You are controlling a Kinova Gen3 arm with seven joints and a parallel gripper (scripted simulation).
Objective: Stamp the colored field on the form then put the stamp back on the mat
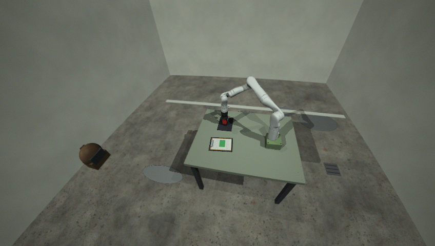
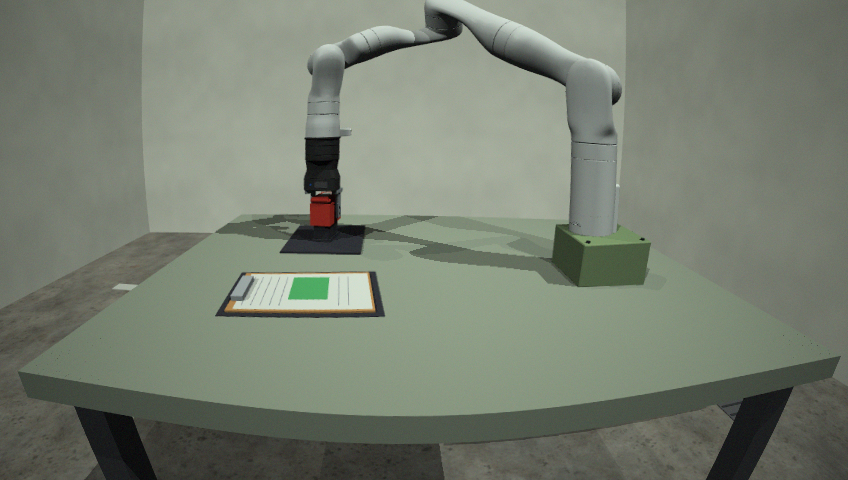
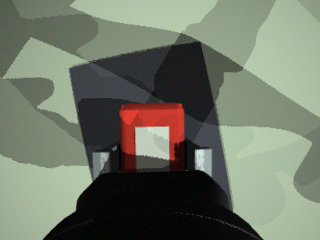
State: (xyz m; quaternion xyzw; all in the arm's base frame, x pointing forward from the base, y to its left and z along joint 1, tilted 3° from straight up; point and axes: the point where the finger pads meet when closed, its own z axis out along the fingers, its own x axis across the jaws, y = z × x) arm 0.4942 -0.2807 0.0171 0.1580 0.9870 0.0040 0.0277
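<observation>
The red stamp lies 2 cm below my hand. From my hand the other things lie so: clipboard (5 cm ahead, 31 cm to the left, 6 cm below); then dark mat (7 cm below).
</observation>
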